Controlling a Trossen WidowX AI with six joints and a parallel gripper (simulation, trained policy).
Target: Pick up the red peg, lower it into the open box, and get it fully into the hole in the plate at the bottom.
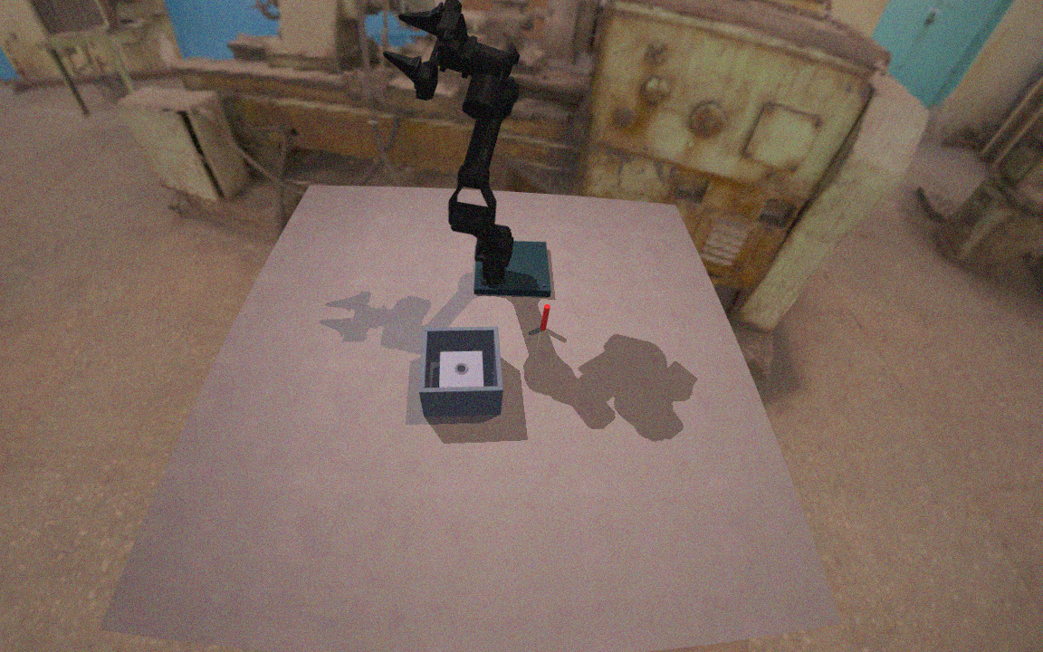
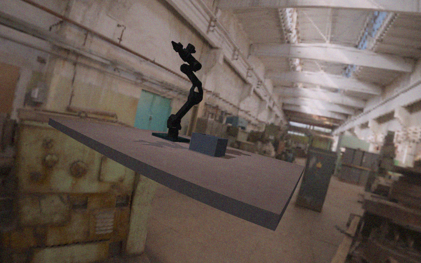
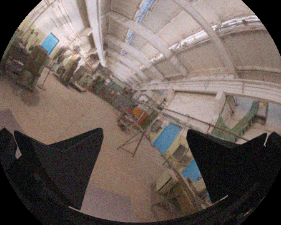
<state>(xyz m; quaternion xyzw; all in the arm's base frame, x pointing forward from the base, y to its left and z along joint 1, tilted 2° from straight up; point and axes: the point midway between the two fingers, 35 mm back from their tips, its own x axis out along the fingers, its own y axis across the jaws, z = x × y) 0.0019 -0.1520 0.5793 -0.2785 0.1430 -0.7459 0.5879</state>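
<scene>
Right now my gripper tip is 560 mm above the red peg, 320 mm to the right of it and 170 mm short of it. Round my gripper tip: blue box 570 mm below, 320 mm ahead, 120 mm to the left; plate 560 mm below, 320 mm ahead, 120 mm to the left.
</scene>
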